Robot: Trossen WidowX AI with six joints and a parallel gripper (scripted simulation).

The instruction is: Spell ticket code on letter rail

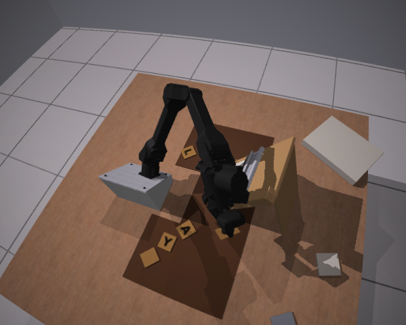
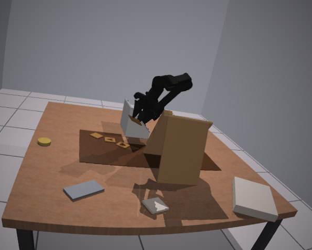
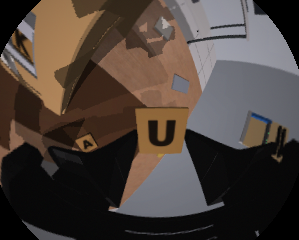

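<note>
Right now the white ticket is 90 mm behind my gripper tip, 280 mm to the left of it and 140 mm below it. From my gripper tip the other things lie so: dark brown mat (190 mm behind, 120 mm to the left, 210 mm below); grey pad (300 mm ahead, 180 mm to the right, 210 mm below); blank tile (240 mm behind, 170 mm to the right, 210 mm below).
</note>
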